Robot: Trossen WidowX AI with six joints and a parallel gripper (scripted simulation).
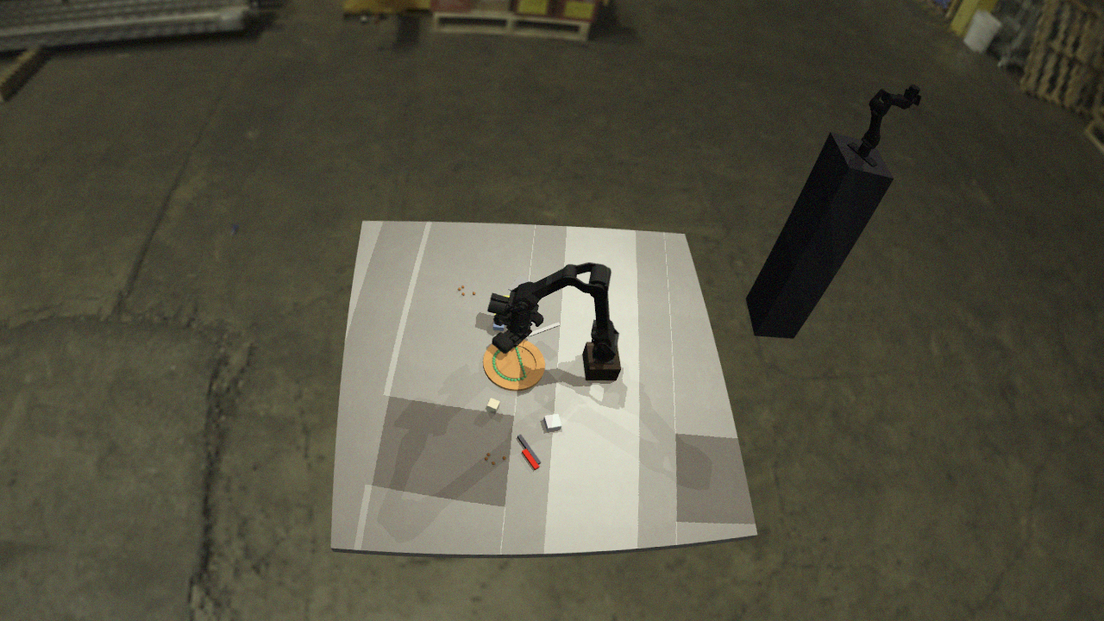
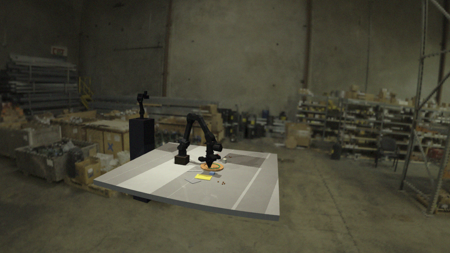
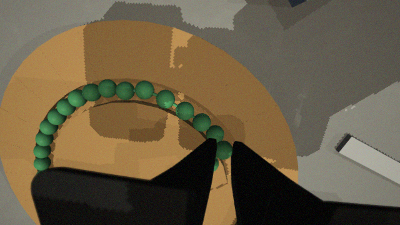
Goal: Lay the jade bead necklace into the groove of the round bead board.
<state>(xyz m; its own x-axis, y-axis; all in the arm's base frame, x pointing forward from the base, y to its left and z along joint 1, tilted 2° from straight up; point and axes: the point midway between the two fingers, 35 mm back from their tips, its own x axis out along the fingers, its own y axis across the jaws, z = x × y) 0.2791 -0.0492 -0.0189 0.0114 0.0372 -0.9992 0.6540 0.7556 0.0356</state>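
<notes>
The blue block is 6 cm ahead of my gripper tip, 9 cm to the right of it and 1 cm below it. From my gripper tip the other things lie so: yellow pad: 2 cm ahead, 17 cm to the right, 2 cm below; white strip: 10 cm behind, 9 cm to the right, 2 cm below; cream cube: 6 cm ahead, 24 cm to the left.
</notes>
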